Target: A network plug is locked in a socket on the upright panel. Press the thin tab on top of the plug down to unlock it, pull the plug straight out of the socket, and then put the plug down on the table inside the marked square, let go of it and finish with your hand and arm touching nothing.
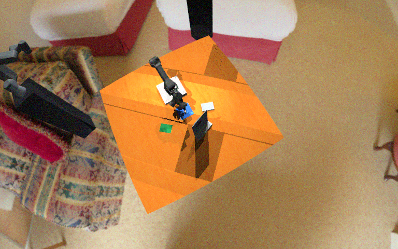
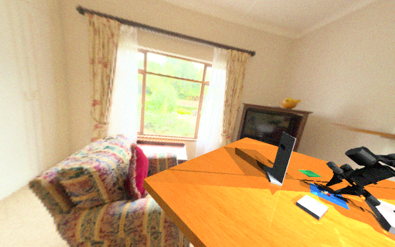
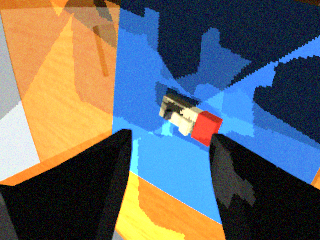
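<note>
Right now my gripper tip is 1 cm short of the plug and 2 cm above it. Also, from my gripper tip: blue square 3 cm below; green square 1 cm ahead, 22 cm to the right, 3 cm below.
</note>
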